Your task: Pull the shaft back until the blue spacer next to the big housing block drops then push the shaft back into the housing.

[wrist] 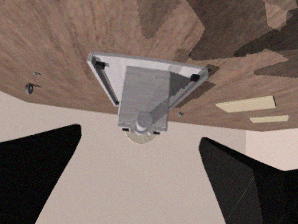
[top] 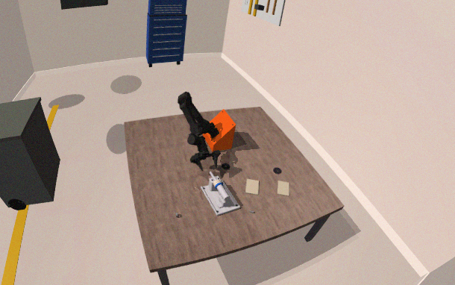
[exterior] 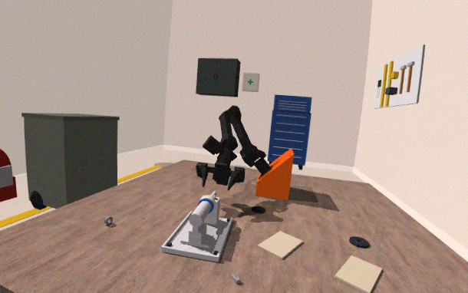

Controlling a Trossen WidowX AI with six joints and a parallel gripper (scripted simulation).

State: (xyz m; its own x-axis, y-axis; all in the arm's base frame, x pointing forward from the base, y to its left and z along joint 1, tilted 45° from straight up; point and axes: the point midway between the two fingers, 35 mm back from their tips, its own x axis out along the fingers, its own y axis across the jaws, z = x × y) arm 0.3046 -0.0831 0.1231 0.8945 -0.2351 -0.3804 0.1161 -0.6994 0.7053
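Right now my gripper tip is 13 cm short of the blue spacer, 2 cm to the right of it and 2 cm above it. The rest, counted from my gripper tip: grey fixture plate (17 cm ahead, 2 cm to the left, 5 cm below); bolt (31 cm ahead, 16 cm to the left, 9 cm below).
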